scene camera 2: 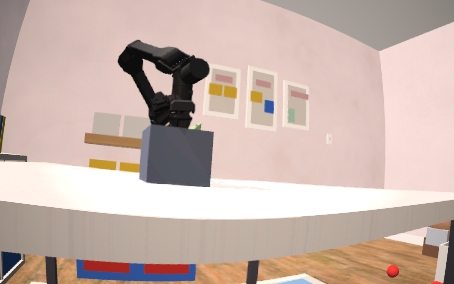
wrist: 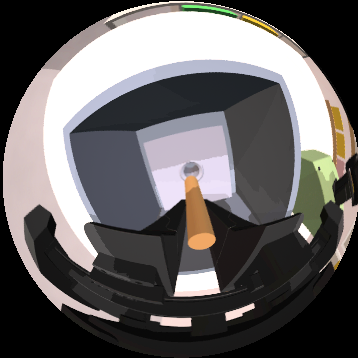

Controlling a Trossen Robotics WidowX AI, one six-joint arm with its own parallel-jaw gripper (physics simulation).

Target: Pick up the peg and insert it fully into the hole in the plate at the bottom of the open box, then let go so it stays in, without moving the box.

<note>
In view: the gripper (wrist: pixel 193 203), a grey-blue box (scene camera 2: pixel 169 155) and an orange-brown peg (wrist: pixel 200 235).
The grey-blue box is seen too in the wrist view (wrist: pixel 103 141). Scene camera 2 misses the orange-brown peg, which is hidden by the grey-blue box.
</note>
